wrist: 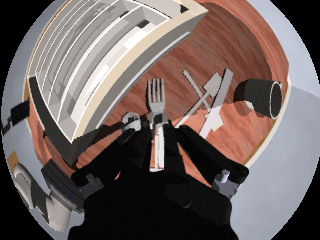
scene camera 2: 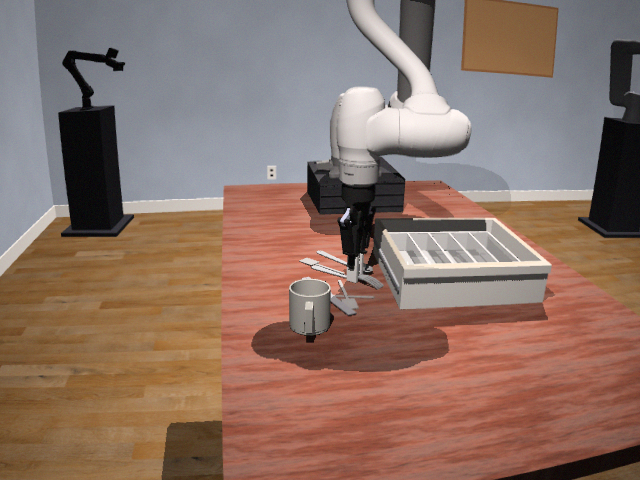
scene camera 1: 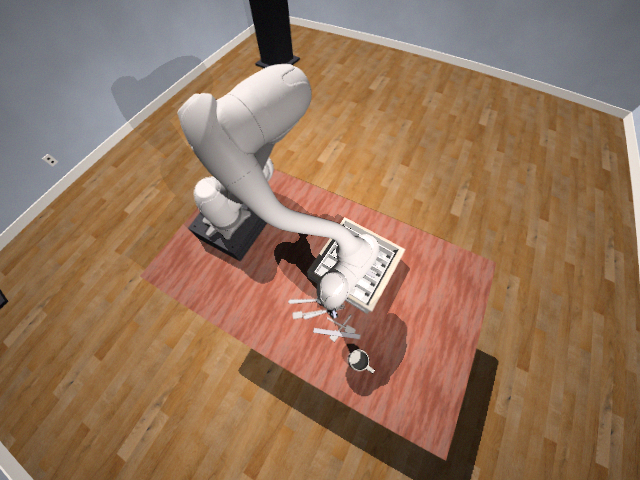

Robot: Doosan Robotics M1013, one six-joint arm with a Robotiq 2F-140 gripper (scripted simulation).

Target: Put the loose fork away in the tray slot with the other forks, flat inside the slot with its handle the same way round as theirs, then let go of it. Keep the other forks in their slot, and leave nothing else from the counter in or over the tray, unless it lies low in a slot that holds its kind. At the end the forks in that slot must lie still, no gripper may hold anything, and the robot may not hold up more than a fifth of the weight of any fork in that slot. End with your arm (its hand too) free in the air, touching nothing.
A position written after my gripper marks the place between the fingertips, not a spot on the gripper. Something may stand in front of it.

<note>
In view: my gripper (scene camera 2: 354, 279).
My gripper shows as well in the wrist view (wrist: 158, 117).
</note>
